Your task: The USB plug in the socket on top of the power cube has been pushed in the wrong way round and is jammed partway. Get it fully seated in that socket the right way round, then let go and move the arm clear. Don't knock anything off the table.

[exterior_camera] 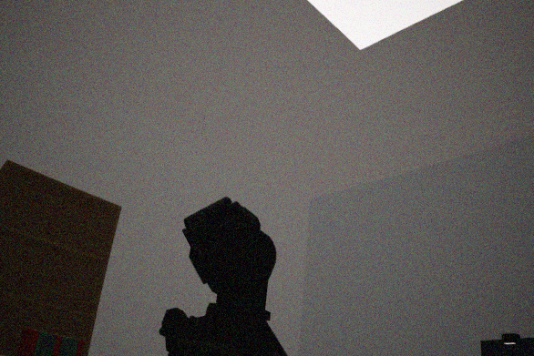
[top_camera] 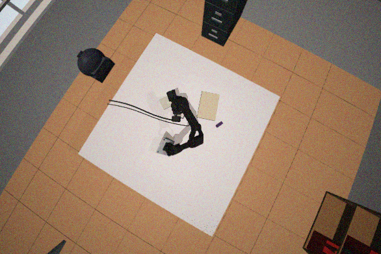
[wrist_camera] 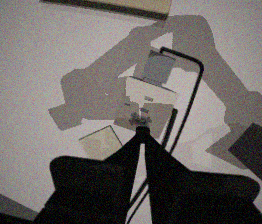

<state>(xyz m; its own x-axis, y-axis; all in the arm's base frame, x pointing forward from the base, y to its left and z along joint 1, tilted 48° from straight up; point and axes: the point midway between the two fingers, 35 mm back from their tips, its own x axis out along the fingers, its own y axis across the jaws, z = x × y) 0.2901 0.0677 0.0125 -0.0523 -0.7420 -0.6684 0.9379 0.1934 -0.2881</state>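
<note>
My gripper tip is now 1 cm above the USB plug. Also, from my gripper tip: USB socket 7 cm below, 1 cm to the left; pale square sheet 14 cm to the left, 13 cm below, 4 cm ahead; beige pad 20 cm to the right, 16 cm ahead, 12 cm below.
</note>
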